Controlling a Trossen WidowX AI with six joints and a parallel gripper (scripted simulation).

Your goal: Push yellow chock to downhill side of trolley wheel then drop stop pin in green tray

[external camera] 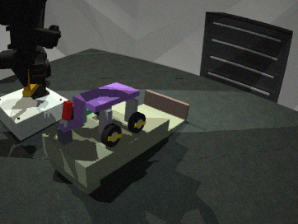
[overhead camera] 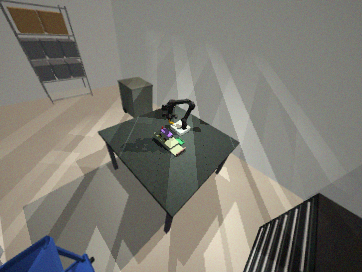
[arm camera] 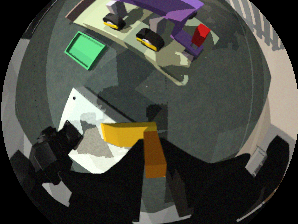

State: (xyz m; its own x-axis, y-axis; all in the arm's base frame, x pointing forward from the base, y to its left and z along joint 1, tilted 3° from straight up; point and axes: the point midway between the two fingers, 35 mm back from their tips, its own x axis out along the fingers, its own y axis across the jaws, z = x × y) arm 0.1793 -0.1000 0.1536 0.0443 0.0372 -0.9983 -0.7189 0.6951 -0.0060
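My gripper tip is 2 cm past the yellow chock, 1 cm to the right of it and 1 cm above it. Round my gripper tip: trolley (14 cm ahead, 13 cm to the left, 6 cm below); red-headed stop pin (13 cm ahead, 3 cm to the left, 5 cm below); ramp (14 cm ahead, 14 cm to the left, 13 cm below).
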